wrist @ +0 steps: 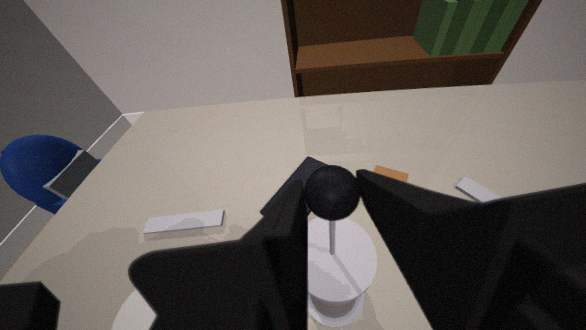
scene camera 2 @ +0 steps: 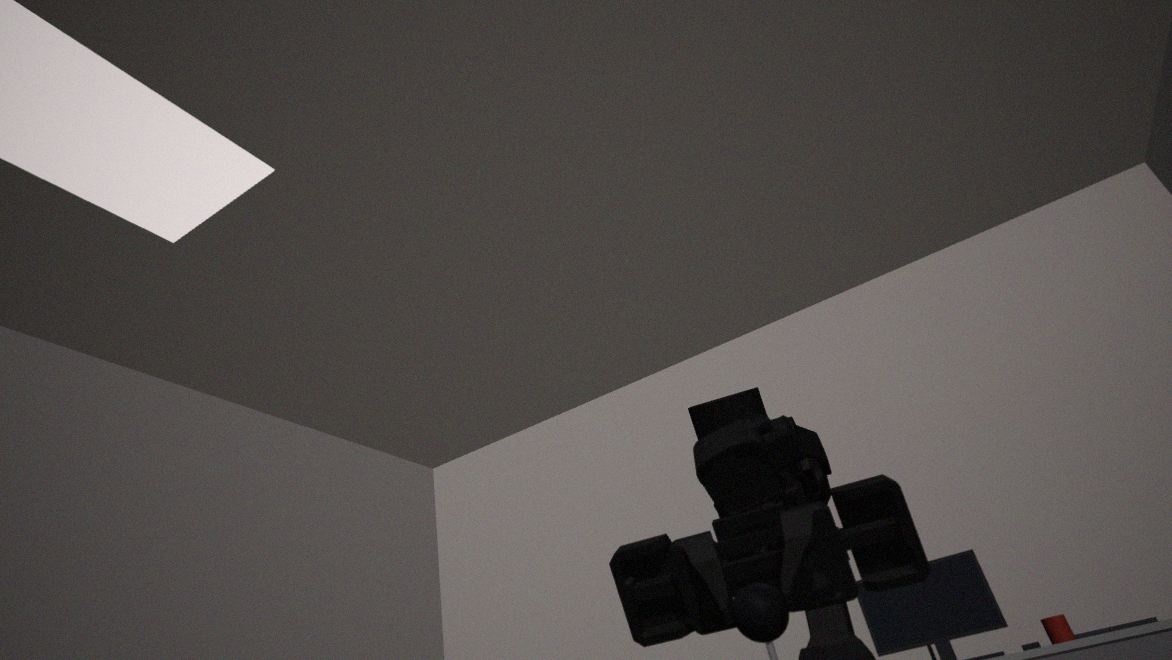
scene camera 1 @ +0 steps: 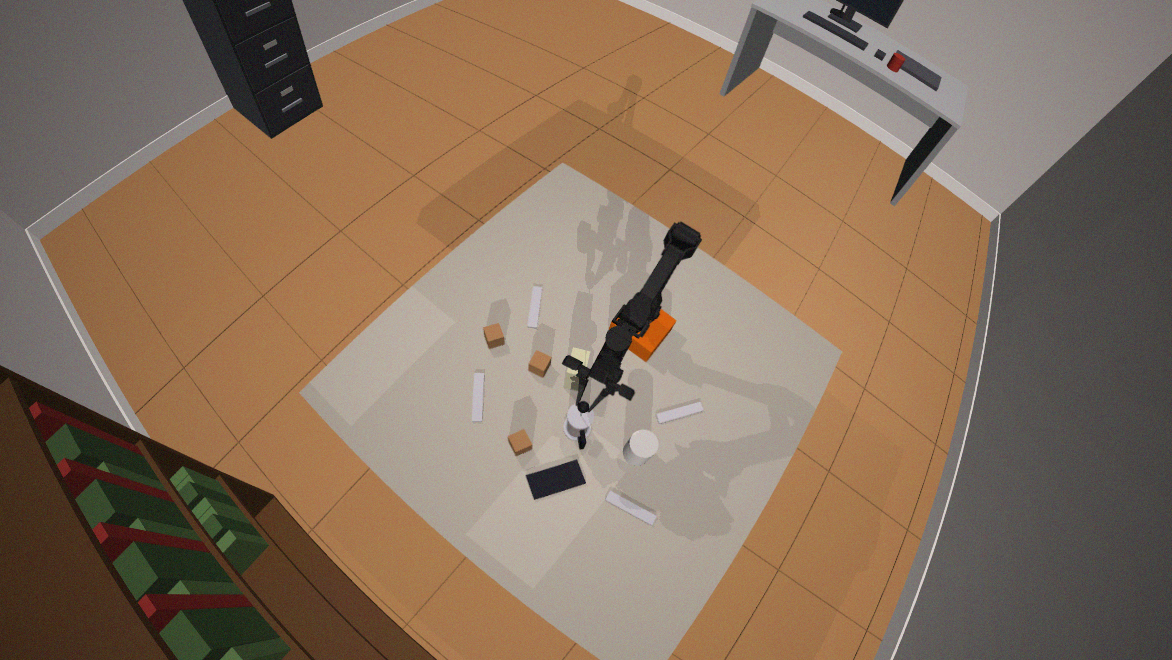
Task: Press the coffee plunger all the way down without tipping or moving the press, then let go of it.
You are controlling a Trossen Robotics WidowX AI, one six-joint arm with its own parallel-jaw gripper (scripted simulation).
Labels:
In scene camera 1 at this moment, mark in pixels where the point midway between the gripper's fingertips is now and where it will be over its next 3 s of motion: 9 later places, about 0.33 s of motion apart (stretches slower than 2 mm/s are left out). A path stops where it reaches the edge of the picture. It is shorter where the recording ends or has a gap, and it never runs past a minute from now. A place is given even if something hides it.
The gripper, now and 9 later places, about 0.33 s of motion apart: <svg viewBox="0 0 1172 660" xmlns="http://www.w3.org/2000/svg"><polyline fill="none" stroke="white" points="582,409 581,412 578,417 577,419 577,420 577,420 576,421 576,421 576,421 581,407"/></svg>

